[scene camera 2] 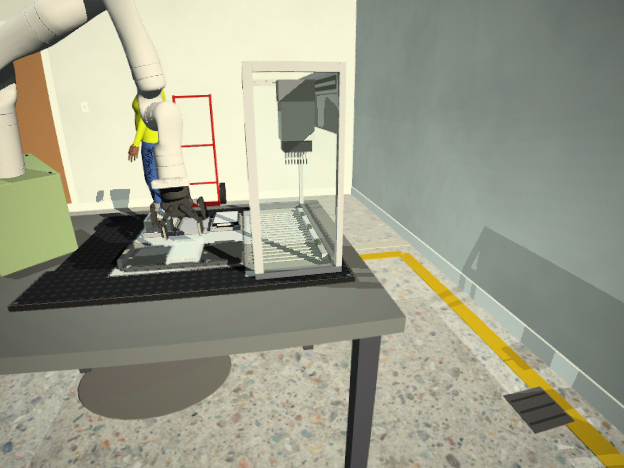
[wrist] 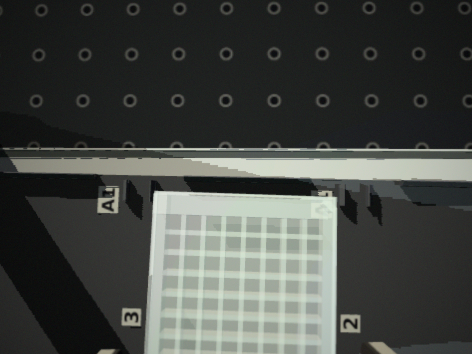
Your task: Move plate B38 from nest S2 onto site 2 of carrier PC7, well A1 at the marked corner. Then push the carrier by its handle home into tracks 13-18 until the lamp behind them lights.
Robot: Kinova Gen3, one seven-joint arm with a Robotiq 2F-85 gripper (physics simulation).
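A pale, translucent gridded plate (scene camera 2: 185, 251) (wrist: 242, 280) lies on the dark carrier (scene camera 2: 146, 256) (wrist: 405, 270), between the labels 3 and 2 in the wrist view. An A1 label (wrist: 108, 200) is left of the plate's far end; another small label is partly hidden under its far right corner. The name B38 cannot be read. My gripper (scene camera 2: 183, 234) (wrist: 244, 350) is open and empty, with its fingertips apart on either side of the plate's width in the wrist view. Ribbed tracks (scene camera 2: 284, 231) lie inside the glazed enclosure. The handle and lamp cannot be made out.
The enclosure's white post (scene camera 2: 253, 176) stands right of the carrier, with a pipetting head (scene camera 2: 296, 115) hanging inside. Another pale plate (scene camera 2: 226, 217) is behind the carrier. A light rail (wrist: 350, 167) borders the perforated black board (wrist: 250, 77). A person (scene camera 2: 149, 135) stands behind the arm.
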